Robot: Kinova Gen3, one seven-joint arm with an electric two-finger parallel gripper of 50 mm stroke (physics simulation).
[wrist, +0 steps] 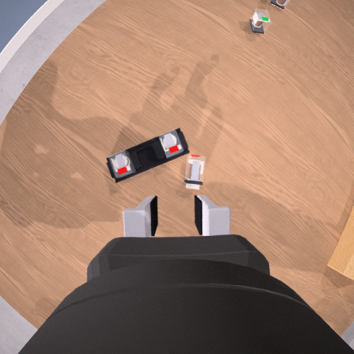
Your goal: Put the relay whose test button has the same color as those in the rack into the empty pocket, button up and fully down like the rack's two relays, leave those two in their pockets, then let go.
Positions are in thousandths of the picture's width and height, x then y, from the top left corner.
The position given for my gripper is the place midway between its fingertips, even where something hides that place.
In view: my gripper (496,592) and a black rack (425,434).
